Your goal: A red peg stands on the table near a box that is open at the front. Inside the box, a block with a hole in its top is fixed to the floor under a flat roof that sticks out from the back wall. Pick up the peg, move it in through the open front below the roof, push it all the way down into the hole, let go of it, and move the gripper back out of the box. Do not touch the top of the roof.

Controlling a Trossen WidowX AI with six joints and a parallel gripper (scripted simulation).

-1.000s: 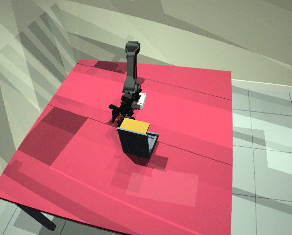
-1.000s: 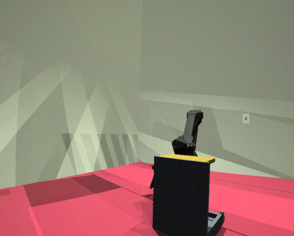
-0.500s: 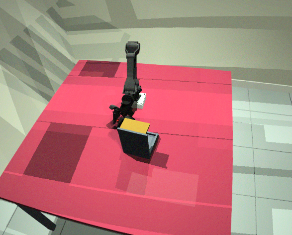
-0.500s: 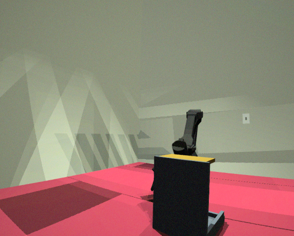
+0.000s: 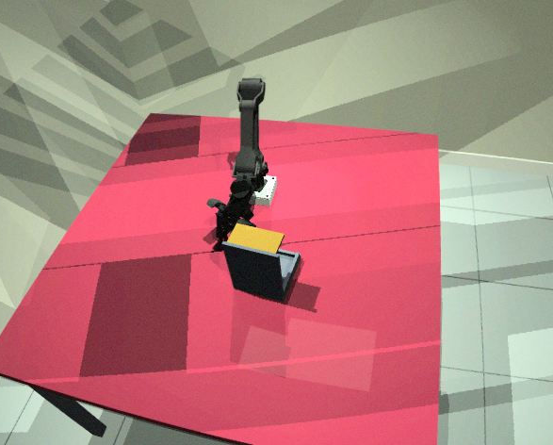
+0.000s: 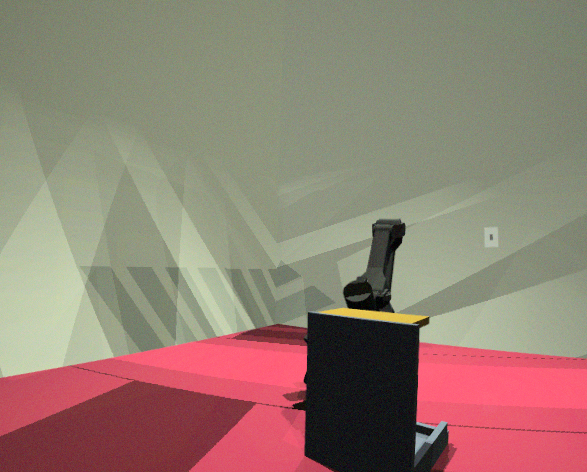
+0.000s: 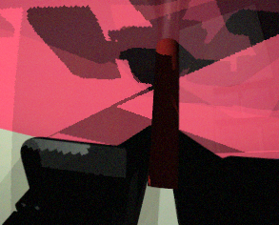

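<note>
Now: gripper tip 11 cm short of the back wall, 19 cm to the right of it and 6 cm below it. Round my gripper tip: red peg: 3 cm behind, 1 cm to the left, 1 cm below; then yellow roof: 7 cm ahead, 19 cm to the left, 16 cm above.
</note>
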